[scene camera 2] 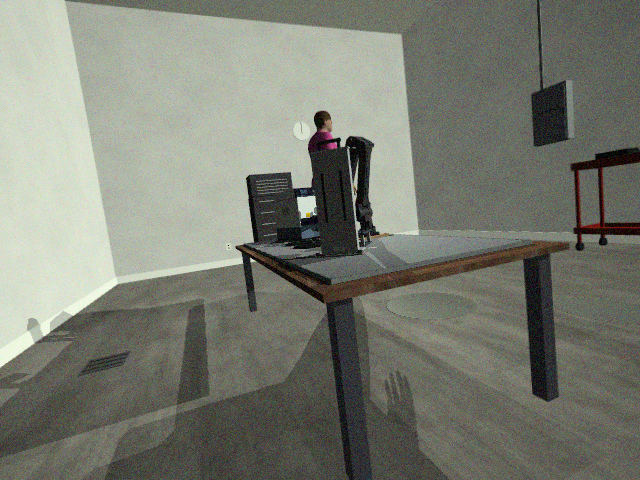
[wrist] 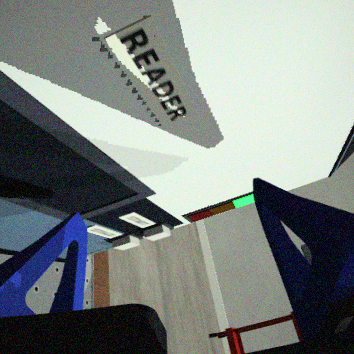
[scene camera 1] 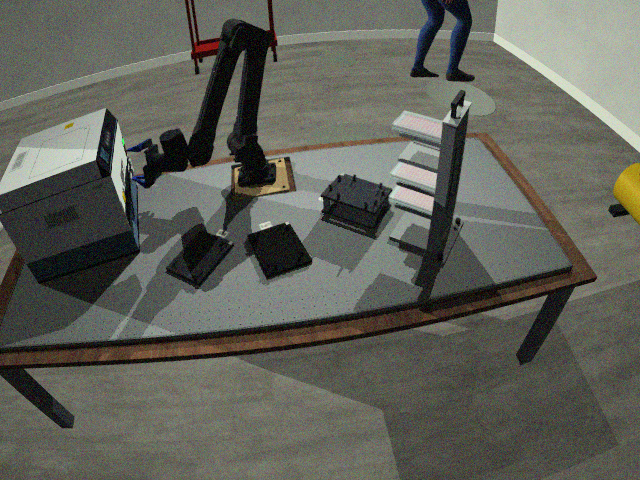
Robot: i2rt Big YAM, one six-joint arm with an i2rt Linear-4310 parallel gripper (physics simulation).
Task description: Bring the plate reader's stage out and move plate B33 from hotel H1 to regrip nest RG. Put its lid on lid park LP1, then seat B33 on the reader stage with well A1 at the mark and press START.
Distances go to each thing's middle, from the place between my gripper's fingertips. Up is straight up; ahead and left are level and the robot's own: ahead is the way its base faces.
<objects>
Right now the dark slot (wrist: 48,171) is 70 mm ahead of my hand and 40 mm below it. Also, from my hand: plate reader (scene camera 1: 104,212) 170 mm to the right, 120 mm ahead, 20 mm below; flat black pad (scene camera 1: 281,247) 470 mm to the left, 260 mm ahead, 150 mm below.
</objects>
